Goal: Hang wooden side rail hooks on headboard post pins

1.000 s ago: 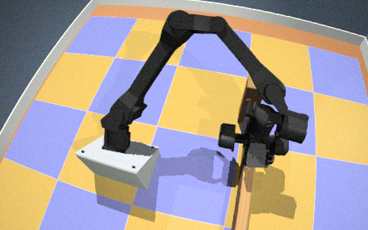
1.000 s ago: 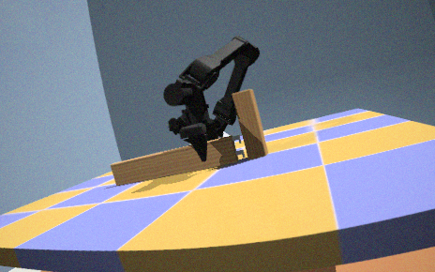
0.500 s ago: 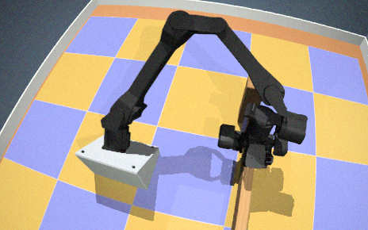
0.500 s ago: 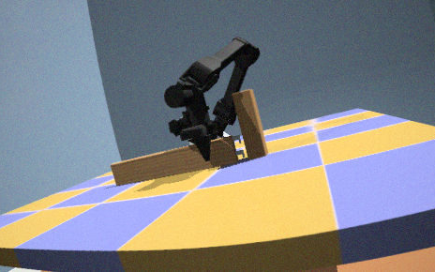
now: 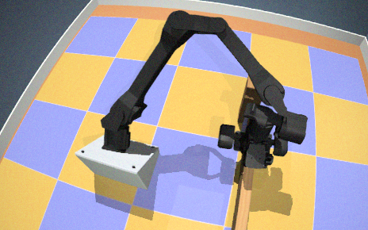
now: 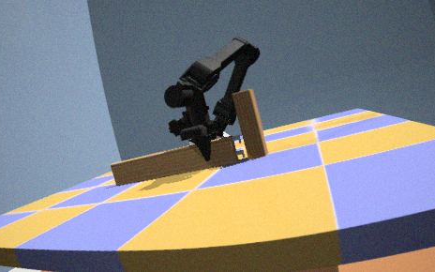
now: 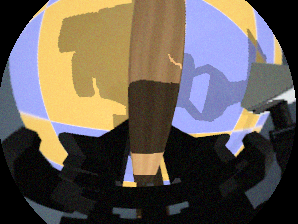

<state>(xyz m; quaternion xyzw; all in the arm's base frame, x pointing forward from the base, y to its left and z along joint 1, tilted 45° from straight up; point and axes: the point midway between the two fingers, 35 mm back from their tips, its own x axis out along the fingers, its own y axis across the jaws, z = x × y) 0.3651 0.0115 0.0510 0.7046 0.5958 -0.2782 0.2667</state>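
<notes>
The headboard post is 13 cm to the left of my gripper tip and 6 cm above it.
</notes>
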